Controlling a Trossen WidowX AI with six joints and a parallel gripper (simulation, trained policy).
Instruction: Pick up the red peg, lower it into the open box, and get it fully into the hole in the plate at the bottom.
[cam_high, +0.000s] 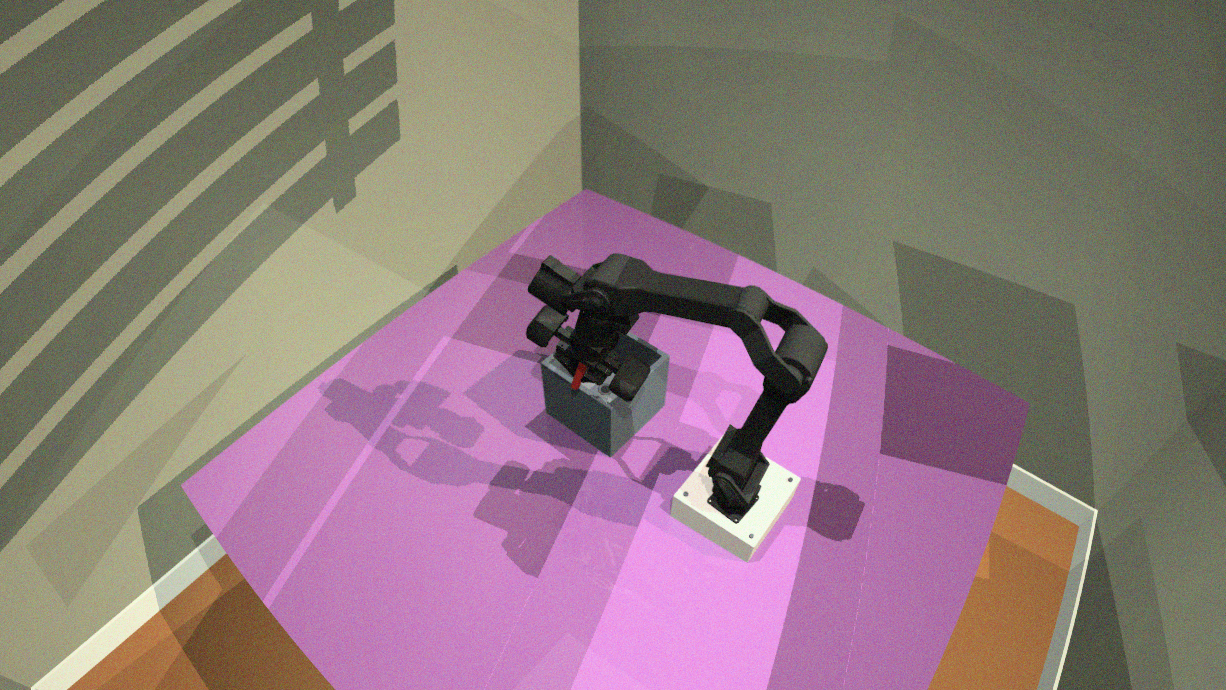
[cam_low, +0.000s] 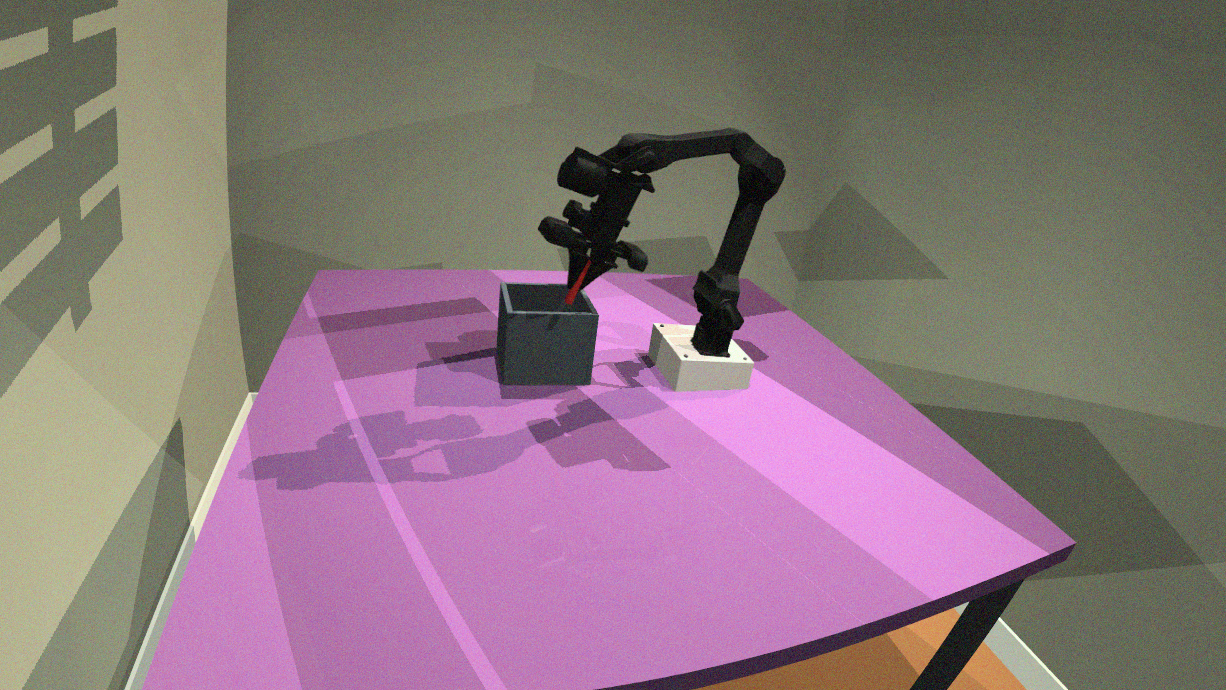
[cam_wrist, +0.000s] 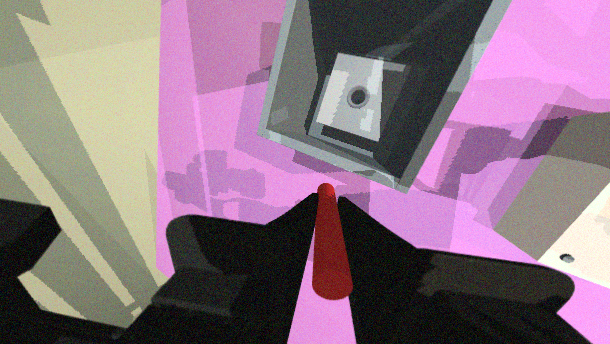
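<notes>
Right now the pale plate is 30 mm ahead of my gripper tip, 90 mm to the right of it and 140 mm below it. Round my gripper tip: red peg (10 mm behind, 10 mm above).
</notes>
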